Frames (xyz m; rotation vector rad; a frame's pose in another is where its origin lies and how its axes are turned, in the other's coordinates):
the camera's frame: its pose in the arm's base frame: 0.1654 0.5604 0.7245 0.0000 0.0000 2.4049
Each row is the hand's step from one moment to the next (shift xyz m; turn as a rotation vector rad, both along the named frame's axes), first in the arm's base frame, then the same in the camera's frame.
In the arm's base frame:
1: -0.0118 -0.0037 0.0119 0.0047 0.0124 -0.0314
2: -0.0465 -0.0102 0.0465 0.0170 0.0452 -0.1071
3: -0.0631 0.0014 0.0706 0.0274 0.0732 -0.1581
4: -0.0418 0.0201 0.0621 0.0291 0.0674 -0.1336
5: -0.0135 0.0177 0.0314 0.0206 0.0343 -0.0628
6: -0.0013 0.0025 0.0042 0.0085 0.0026 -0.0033
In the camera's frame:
1: 0.0063 0.0107 0.0119 0.0048 -0.0123 -0.0314
2: 0.0276 0.0388 0.0465 0.0178 -0.0449 -0.1071
3: 0.0477 0.0414 0.0706 0.0289 -0.0726 -0.1581
4: 0.0445 0.0132 0.0621 0.0237 -0.0695 -0.1336
5: 0.0219 -0.0040 0.0314 0.0078 -0.0392 -0.0628
6: 0.0026 -0.0010 0.0042 -0.0045 -0.0076 -0.0033

